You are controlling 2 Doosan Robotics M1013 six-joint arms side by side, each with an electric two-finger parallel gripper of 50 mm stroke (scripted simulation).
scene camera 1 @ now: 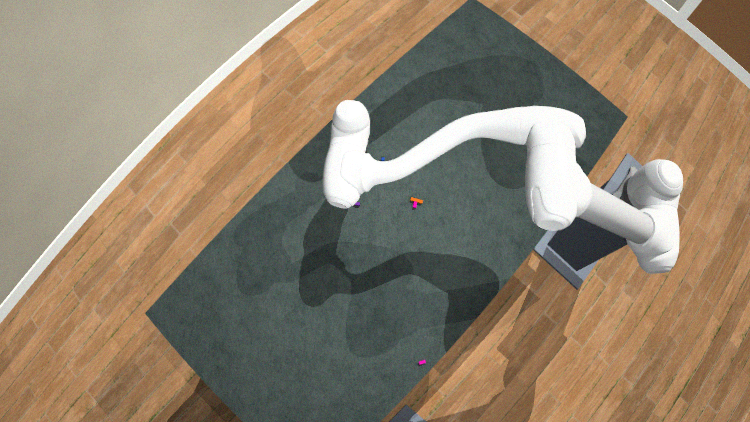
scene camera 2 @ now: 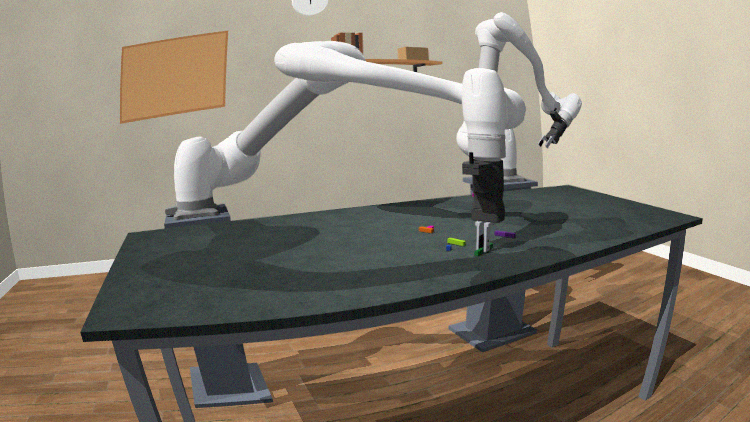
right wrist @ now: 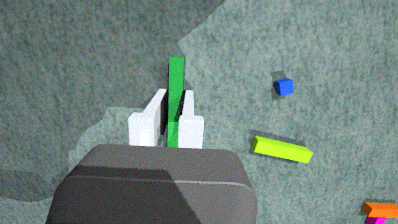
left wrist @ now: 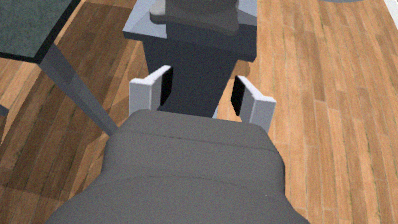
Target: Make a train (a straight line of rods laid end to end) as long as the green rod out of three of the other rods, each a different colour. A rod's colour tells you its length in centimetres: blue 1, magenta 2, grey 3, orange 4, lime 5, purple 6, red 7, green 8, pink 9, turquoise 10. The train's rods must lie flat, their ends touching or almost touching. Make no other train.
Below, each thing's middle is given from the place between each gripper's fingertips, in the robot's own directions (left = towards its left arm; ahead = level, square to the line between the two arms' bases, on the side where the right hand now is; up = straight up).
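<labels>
The green rod (right wrist: 176, 64) is 1050 mm to the right of my left hand, 910 mm ahead of it and 150 mm below it. As for the lime rod (right wrist: 261, 145), my left hand is 1070 mm to the left of it, 810 mm short of it and 150 mm above it.
My right hand (scene camera 2: 483, 250) is 20 mm above the green rod, and going by their middles, that green rod is the nearest to my right hand of the things named here. The lime rod is 10 mm to the right of my right hand, 100 mm behind it and 20 mm below it.
</labels>
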